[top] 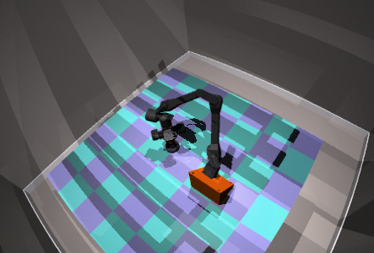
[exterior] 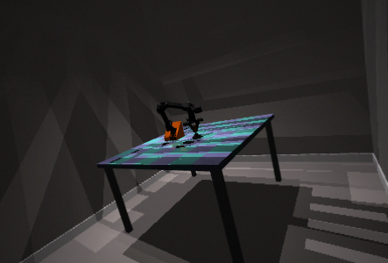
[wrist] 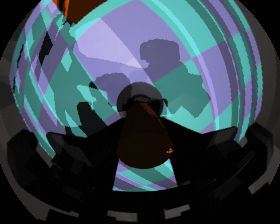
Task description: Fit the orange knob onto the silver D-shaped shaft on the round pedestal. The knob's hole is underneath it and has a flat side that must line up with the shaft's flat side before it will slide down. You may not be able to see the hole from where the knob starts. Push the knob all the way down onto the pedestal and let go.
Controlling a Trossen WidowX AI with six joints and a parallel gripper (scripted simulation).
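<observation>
Right now the orange knob is 3 cm above my gripper tip. The rest, counted from my gripper tip: dark round pedestal 4 cm below.
</observation>
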